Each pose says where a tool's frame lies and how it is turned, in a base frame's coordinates. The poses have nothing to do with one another.
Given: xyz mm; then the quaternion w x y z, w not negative.
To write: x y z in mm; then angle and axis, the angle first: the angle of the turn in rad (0 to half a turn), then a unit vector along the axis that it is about. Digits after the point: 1 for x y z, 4 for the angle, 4 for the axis.
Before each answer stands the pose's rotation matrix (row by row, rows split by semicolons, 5 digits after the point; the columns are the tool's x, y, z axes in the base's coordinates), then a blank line. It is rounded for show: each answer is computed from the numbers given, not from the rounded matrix.
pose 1, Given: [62.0 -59.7 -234.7 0.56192 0.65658 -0.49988 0.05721]
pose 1, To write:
0.49370 -0.72071 -0.48666; -0.59212 0.13126 -0.79508; 0.63691 0.68069 -0.36195

[62.0 -59.7 -234.7 1.9482 0.7937 -0.6043 0.0692]
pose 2, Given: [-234.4 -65.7 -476.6 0.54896 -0.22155 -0.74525 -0.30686]
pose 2, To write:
-0.29912 0.66713 -0.68225; -0.00669 0.71351 0.70062; 0.95419 0.21413 -0.20896

[-234.4 -65.7 -476.6 1.9794 -0.2651 -0.8916 -0.3671]
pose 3, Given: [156.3 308.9 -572.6 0.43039 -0.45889 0.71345 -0.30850]
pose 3, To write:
-0.20837 -0.38924 0.89726; -0.92034 0.38849 -0.04520; -0.33099 -0.83520 -0.43918

[156.3 308.9 -572.6 2.2517 -0.5084 0.7904 -0.3418]
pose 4, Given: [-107.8 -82.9 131.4 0.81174 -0.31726 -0.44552 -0.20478]
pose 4, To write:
0.51915 0.61515 -0.59336; -0.04976 0.71482 0.69753; 0.85323 -0.33260 0.40172

[-107.8 -82.9 131.4 1.2473 -0.5432 -0.7629 -0.3506]
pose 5, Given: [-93.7 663.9 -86.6 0.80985 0.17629 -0.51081 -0.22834]
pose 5, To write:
0.37387 0.18974 -0.90787; -0.54994 0.83357 -0.05226; 0.74685 0.51881 0.41599

[-93.7 663.9 -86.6 1.2538 0.3005 -0.8707 -0.3892]
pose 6, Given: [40.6 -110.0 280.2 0.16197 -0.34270 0.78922 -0.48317]
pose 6, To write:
-0.71264 -0.38441 0.58683; -0.69745 0.29821 -0.65164; 0.07550 -0.87367 -0.48062

[40.6 -110.0 280.2 2.8162 -0.3473 0.7998 -0.4896]
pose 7, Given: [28.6 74.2 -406.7 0.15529 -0.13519 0.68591 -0.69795]
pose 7, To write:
-0.91522 0.03131 0.40174; -0.40223 -0.01082 -0.91548; -0.02432 -0.99945 0.02250

[28.6 74.2 -406.7 2.8298 -0.1369 0.6943 -0.7065]
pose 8, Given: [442.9 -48.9 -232.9 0.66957 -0.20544 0.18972 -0.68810]
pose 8, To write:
-0.01895 0.84351 0.53679; -0.99941 -0.03137 0.01402; 0.02866 -0.53620 0.84360

[442.9 -48.9 -232.9 1.6743 -0.2766 0.2554 -0.9264]
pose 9, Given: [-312.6 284.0 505.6 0.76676 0.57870 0.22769 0.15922]
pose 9, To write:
0.84561 0.01936 0.53344; 0.50769 0.27952 -0.81494; -0.16488 0.95995 0.22653

[-312.6 284.0 505.6 1.3940 0.9015 0.3547 0.2480]
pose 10, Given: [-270.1 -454.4 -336.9 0.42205 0.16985 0.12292 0.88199]
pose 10, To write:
-0.58605 -0.70274 0.40337; 0.78625 -0.61353 0.07346; 0.19586 0.36020 0.91208

[-270.1 -454.4 -336.9 2.2702 0.1874 0.1356 0.9729]
